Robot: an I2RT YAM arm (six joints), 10 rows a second.
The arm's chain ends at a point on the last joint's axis. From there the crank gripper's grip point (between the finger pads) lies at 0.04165 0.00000 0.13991 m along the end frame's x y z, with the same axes.
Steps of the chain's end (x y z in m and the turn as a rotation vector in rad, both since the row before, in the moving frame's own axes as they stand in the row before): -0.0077, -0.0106, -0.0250, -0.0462, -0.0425, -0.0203; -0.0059, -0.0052, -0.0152, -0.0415, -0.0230, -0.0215; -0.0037, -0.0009, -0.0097, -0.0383, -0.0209, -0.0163; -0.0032, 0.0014, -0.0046, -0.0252, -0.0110, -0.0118
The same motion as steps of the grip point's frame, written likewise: -0.0136, -0.0049, -0.0235, -0.0462, -0.0425, -0.0203; -0.0091, -0.0002, -0.0144, -0.0415, -0.0230, -0.0215; -0.0066, 0.0038, -0.0089, -0.0383, -0.0209, -0.0163; -0.0047, 0.0044, -0.0042, -0.0252, -0.0110, -0.0118
